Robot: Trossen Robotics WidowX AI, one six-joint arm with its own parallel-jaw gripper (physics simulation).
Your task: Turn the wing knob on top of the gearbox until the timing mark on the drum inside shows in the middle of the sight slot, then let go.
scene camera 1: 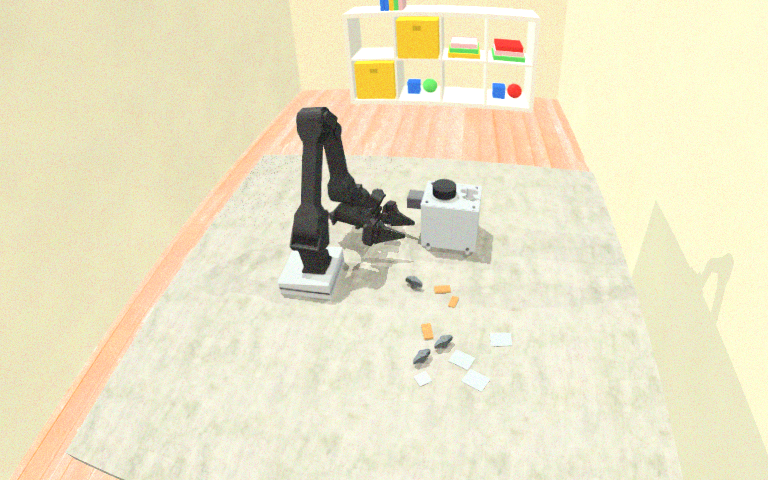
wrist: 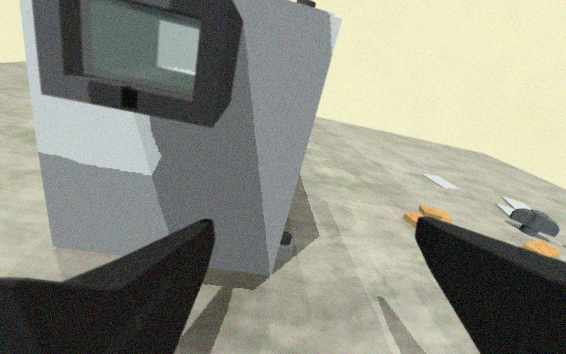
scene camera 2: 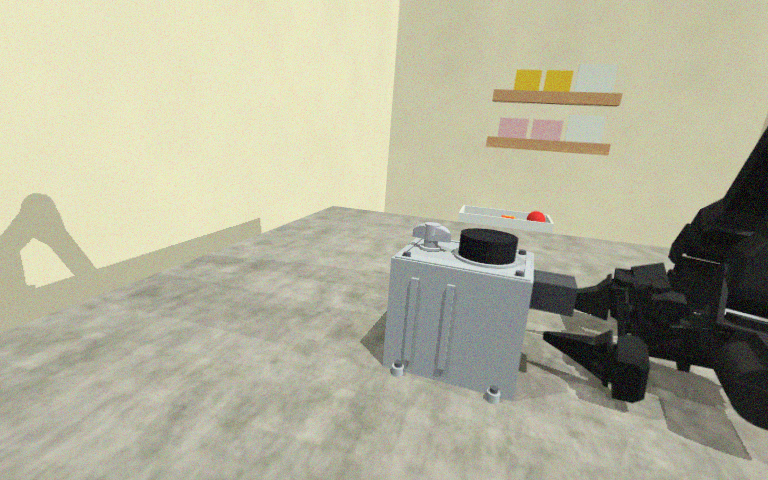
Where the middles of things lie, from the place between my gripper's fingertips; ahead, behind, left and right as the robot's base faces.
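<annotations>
Looking at the gearbox (scene camera 2: 458,315), I find my hand 80 mm short of it, 60 mm to the right of it and 30 mm below it. There is a grey wing knob (scene camera 2: 432,233) too, and that knob is 60 mm to the left of my hand, 150 mm ahead of it and 80 mm above it.
</annotations>
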